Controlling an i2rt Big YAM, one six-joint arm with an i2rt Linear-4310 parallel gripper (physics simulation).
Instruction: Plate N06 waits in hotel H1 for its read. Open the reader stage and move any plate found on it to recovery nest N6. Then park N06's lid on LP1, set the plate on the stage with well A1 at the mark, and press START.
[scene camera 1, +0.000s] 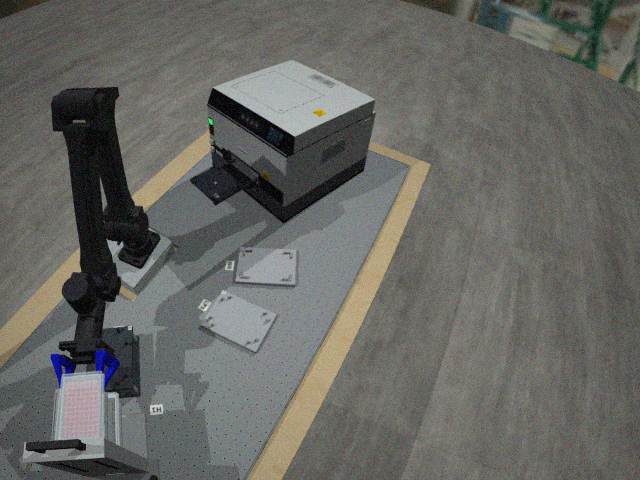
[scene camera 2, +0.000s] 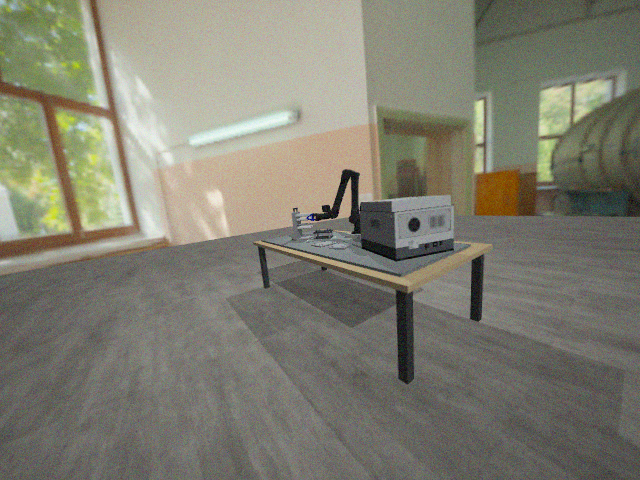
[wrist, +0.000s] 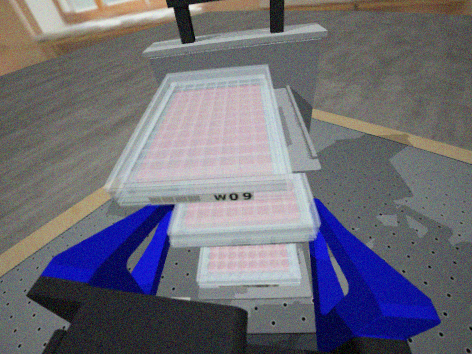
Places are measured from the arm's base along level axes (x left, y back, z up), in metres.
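Pixels of known places: gripper, fingertip midpoint: (scene camera 1: 81, 393) (scene camera 2: 308, 218) (wrist: 243, 198); arm's base, origin of the base link: (scene camera 1: 139, 248) (scene camera 2: 359, 232).
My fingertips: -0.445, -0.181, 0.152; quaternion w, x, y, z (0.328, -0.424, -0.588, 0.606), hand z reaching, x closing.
For each thing: its top centre in the pictures, then the offset to it from my fingertips, as dx, dy, dz.
- top plate, middle of its top: (wrist: 207, 101) (scene camera 1: 77, 404) -0.023, -0.034, +0.050
- middle plate, middle of its top: (wrist: 240, 155) -0.031, -0.020, +0.006
- bottom plate, middle of its top: (wrist: 246, 215) -0.032, -0.023, -0.072
- reader, middle of its top: (scene camera 1: 292, 91) (scene camera 2: 402, 198) +0.982, -0.089, +0.122
- dark fixture, middle of its top: (scene camera 1: 106, 355) (scene camera 2: 322, 229) +0.115, +0.064, -0.114
Hotel H1 (scene camera 1: 64, 454) (scene camera 2: 295, 227) (wrist: 295, 67) holds three lidded pink plates, one above another. The top plate (scene camera 1: 81, 408) (wrist: 215, 132) is labelled W09. My gripper (scene camera 1: 83, 381) (scene camera 2: 311, 217) (wrist: 243, 198) is shut on the middle plate (wrist: 247, 231), a blue finger at each side; its label does not show, and I cannot tell whether it is off its shelf. A bottom plate (wrist: 248, 260) shows below. The reader (scene camera 1: 289, 178) (scene camera 2: 408, 224) has its dark stage (scene camera 1: 215, 184) out at the front, with no plate seen on it. START cannot be made out.
Two flat grey nests lie mid-table: one with corner guides (scene camera 1: 266, 266), one with small posts (scene camera 1: 240, 320). Their small labels are hard to read. A dark fixture (scene camera 1: 129, 356) stands close beside the hotel, below the wrist. The table's wooden edge (scene camera 1: 330, 356) runs along the right side.
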